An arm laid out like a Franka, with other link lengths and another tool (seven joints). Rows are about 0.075 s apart.
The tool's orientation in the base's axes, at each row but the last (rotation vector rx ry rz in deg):
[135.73, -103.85, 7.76]
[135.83, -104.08, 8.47]
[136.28, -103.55, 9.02]
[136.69, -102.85, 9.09]
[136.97, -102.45, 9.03]
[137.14, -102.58, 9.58]
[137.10, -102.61, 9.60]
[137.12, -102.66, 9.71]
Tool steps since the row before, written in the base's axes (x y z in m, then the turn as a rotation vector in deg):
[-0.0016, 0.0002, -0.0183, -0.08, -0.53, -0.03]
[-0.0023, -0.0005, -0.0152, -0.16, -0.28, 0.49]
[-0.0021, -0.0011, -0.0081, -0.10, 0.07, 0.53]
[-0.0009, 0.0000, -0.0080, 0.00, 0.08, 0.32]
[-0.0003, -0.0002, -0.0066, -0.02, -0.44, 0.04]
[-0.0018, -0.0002, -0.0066, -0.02, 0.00, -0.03]
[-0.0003, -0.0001, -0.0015, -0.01, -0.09, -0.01]
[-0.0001, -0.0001, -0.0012, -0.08, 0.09, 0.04]
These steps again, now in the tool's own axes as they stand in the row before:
[-0.0036, 0.0002, 0.0180, 0.48, 0.21, 0.13]
[-0.0027, 0.0014, 0.0151, 0.31, 0.26, -0.43]
[-0.0009, 0.0019, 0.0082, 0.00, 0.11, -0.53]
[-0.0016, 0.0004, 0.0079, -0.02, 0.00, -0.33]
[-0.0010, 0.0000, 0.0065, 0.42, 0.14, 0.04]
[-0.0015, 0.0014, 0.0065, -0.01, 0.02, 0.03]
[-0.0003, 0.0002, 0.0015, 0.08, 0.03, 0.03]
[-0.0001, 0.0001, 0.0012, -0.10, 0.05, -0.06]

